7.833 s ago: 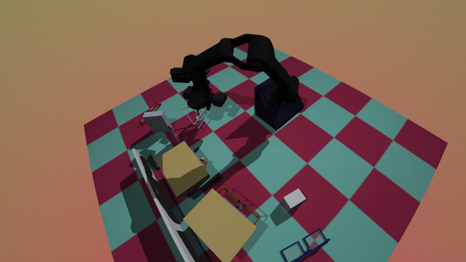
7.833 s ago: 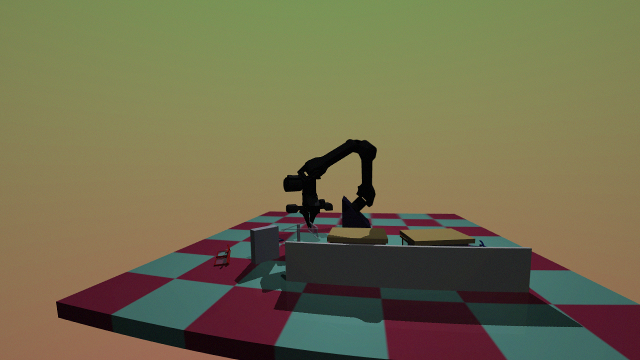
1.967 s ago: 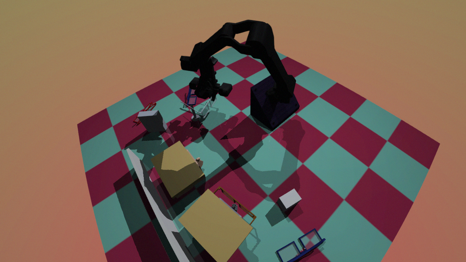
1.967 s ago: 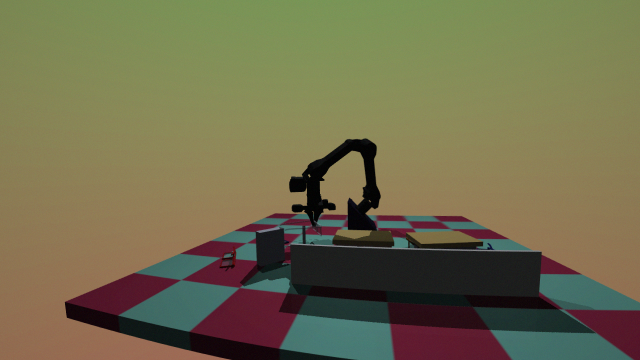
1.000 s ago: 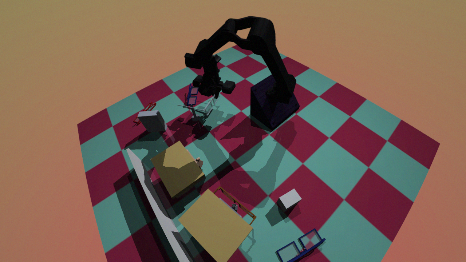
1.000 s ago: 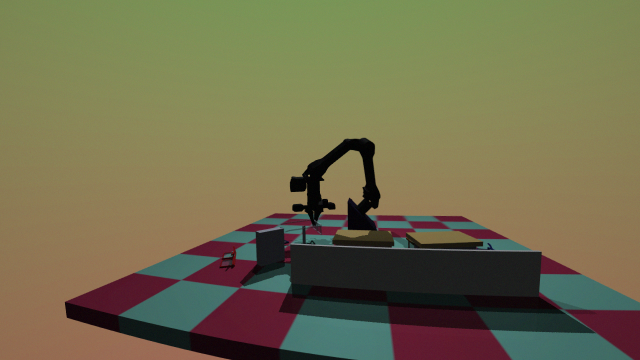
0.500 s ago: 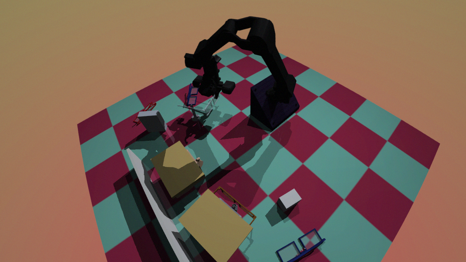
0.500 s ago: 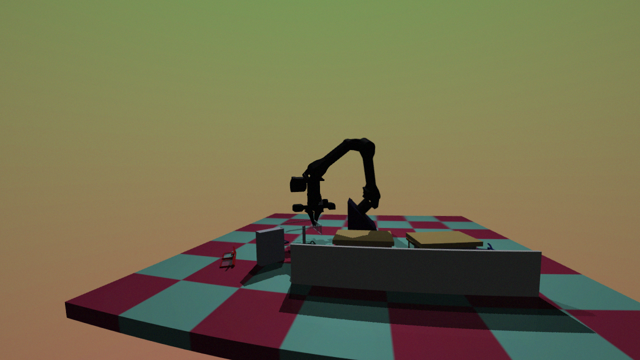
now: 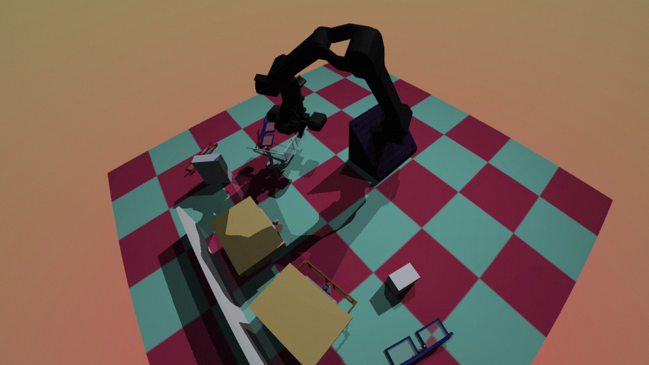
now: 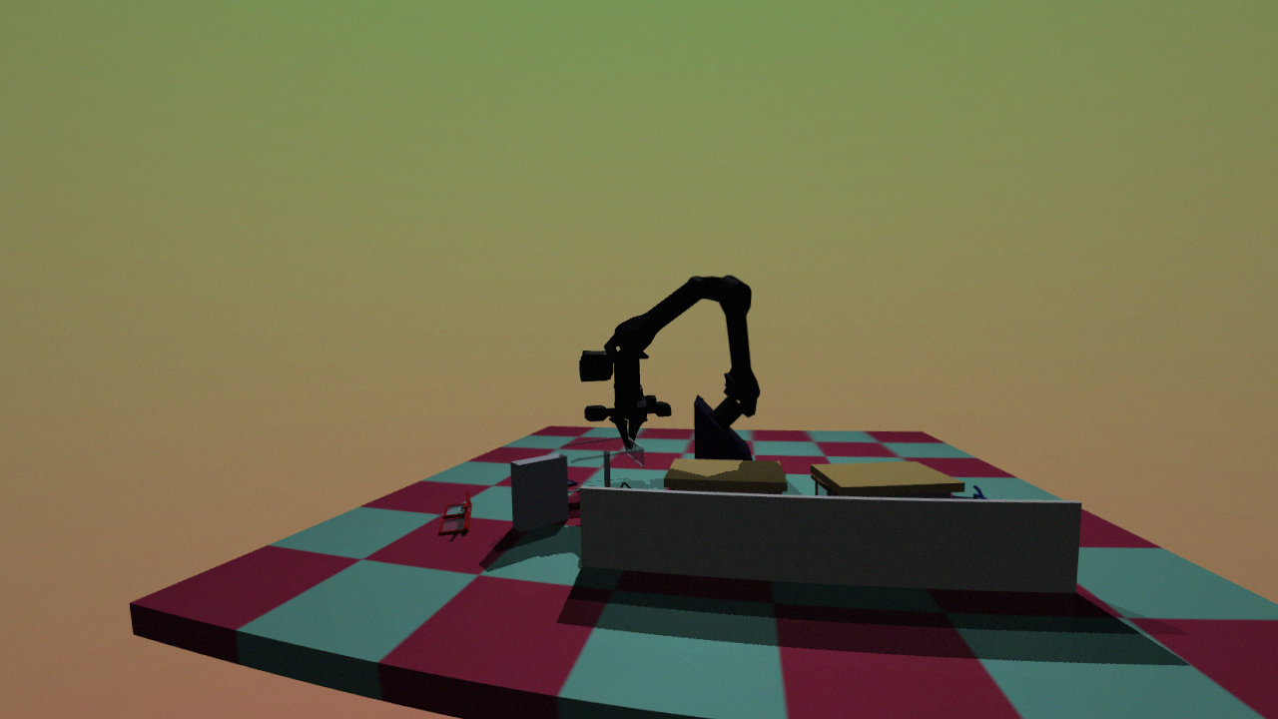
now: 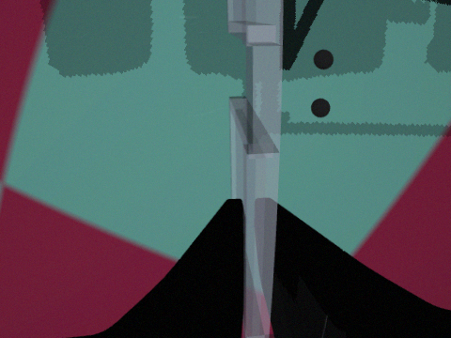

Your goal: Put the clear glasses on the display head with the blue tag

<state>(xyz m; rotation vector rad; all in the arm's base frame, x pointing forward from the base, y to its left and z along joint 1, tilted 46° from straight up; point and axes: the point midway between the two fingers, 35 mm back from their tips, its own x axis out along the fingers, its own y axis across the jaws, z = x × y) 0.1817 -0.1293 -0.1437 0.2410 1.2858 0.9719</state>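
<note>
Now: the stand 120 mm ahead of my gripper tip, 40 mm below it and 20 mm to the right of it. Round my gripper tip: long grey wall (430 mm ahead, 330 mm to the left, 10 mm below); then grey block (290 mm ahead, 90 mm to the right, 10 mm below); then skin-coloured display head (280 mm ahead, 220 mm to the left, 10 mm below).
</note>
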